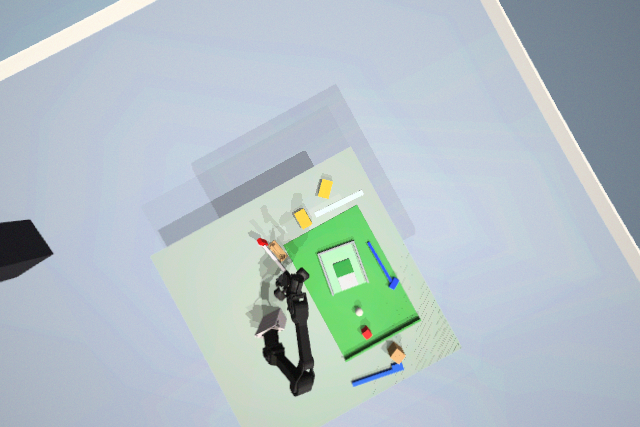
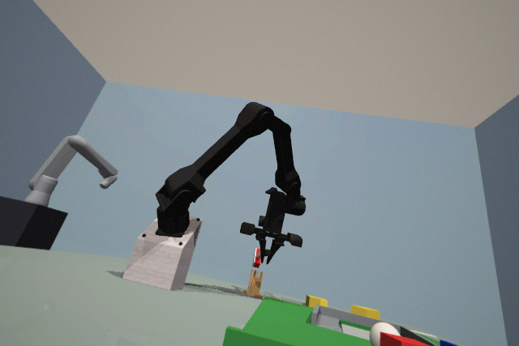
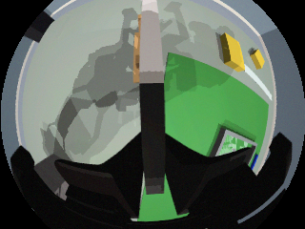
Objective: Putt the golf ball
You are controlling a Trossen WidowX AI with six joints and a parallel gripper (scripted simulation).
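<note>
The red putter is 20 mm behind my gripper tip, 110 mm to the left of it and 20 mm above it. From my gripper tip the other things lie so: small tan stand 20 mm behind, 130 mm to the left, 60 mm below; then white bar 420 mm ahead, 160 mm to the left, 100 mm below; then white golf ball 180 mm ahead, 400 mm to the right, 70 mm below.
</note>
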